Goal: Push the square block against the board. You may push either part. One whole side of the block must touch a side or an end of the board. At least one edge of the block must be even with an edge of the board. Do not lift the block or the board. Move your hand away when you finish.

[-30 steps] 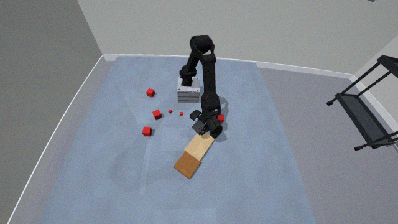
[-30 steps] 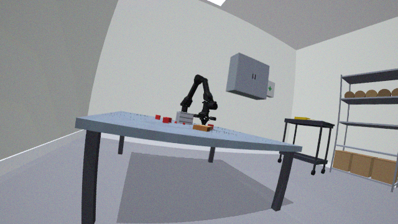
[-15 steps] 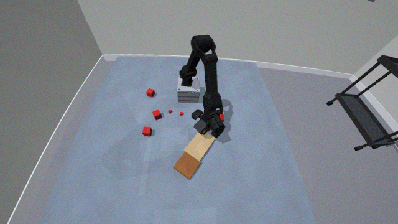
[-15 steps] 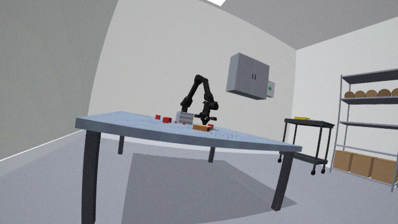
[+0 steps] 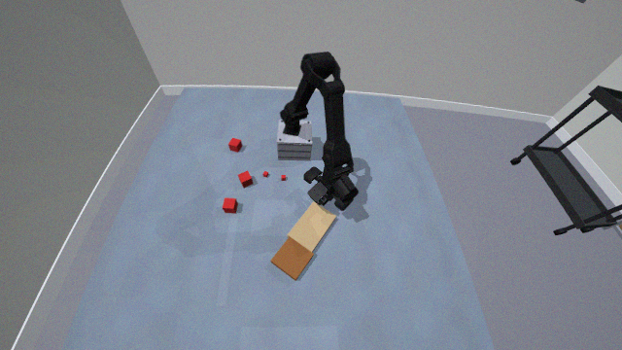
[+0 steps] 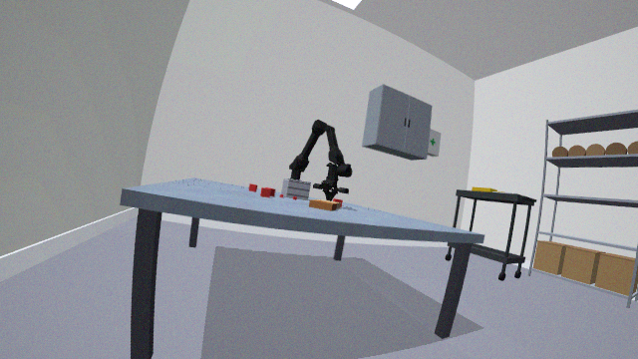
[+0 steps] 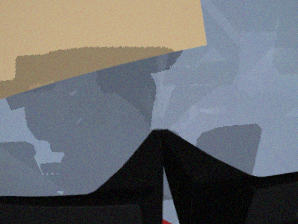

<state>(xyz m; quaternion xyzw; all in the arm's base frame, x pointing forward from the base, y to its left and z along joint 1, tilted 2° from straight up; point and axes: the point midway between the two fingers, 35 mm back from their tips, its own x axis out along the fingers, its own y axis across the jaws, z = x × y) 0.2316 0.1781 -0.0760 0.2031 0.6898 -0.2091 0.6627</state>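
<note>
Now: the tan board 12 cm ahead of my gripper tip, 3 cm to the right of it and 1 cm above it. The rest, counted from my gripper tip: orange-brown square block: 24 cm ahead, 8 cm to the right, 1 cm above.
</note>
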